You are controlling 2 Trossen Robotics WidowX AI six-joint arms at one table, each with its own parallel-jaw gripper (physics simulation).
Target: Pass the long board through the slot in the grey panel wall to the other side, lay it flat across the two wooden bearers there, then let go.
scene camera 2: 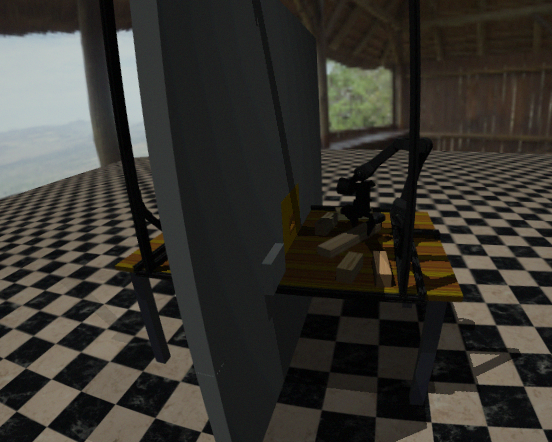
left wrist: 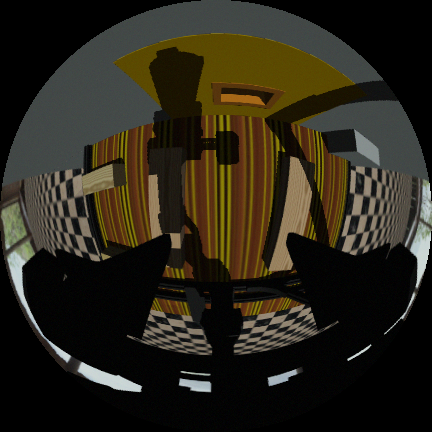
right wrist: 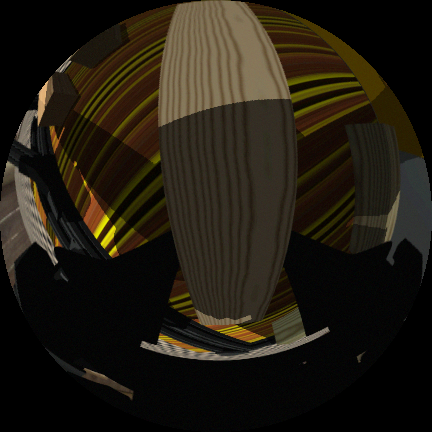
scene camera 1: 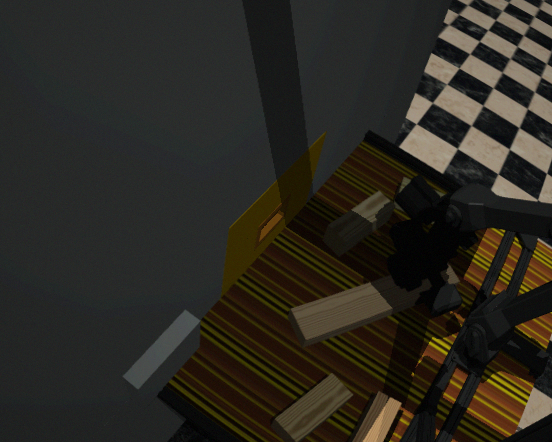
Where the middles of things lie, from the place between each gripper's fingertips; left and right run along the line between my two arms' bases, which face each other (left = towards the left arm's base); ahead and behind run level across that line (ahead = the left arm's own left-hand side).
The orange-framed slot (left wrist: 232,93) lies 290 mm to the left of my right hand, 90 mm behind it and 80 mm above it. Also, from my right hand: grey block (scene camera 1: 155,368) 400 mm behind, 300 mm to the left, 40 mm above.
I see my left gripper 3 cm past the orange-framed slot, 20 cm to the left of it and 10 cm above it. The rest, counted from my left hand: grey block 34 cm behind, 19 cm to the right, 14 cm below.
